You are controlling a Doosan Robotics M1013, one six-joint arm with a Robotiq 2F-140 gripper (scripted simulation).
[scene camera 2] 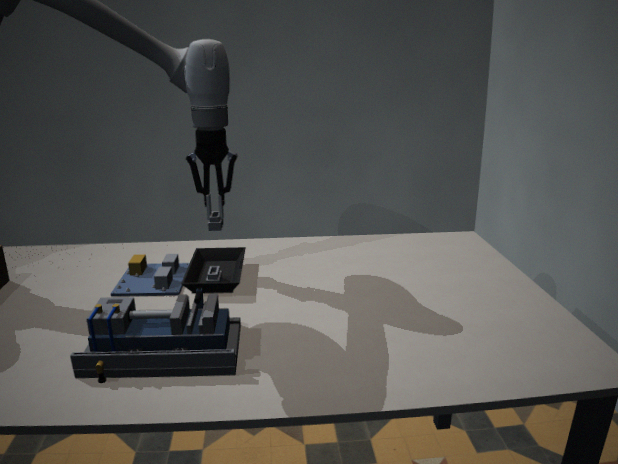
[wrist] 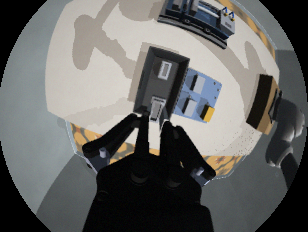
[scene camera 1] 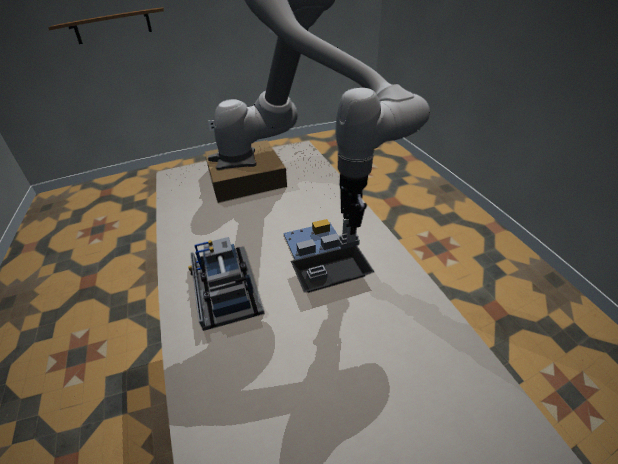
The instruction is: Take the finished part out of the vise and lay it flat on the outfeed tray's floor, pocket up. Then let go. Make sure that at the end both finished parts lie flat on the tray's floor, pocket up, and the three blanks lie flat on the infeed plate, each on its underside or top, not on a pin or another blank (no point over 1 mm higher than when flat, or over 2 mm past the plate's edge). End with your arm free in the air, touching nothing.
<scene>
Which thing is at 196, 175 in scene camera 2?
The gripper.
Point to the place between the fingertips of the gripper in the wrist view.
At 155, 110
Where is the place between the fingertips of the gripper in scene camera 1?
At 348, 238
</scene>
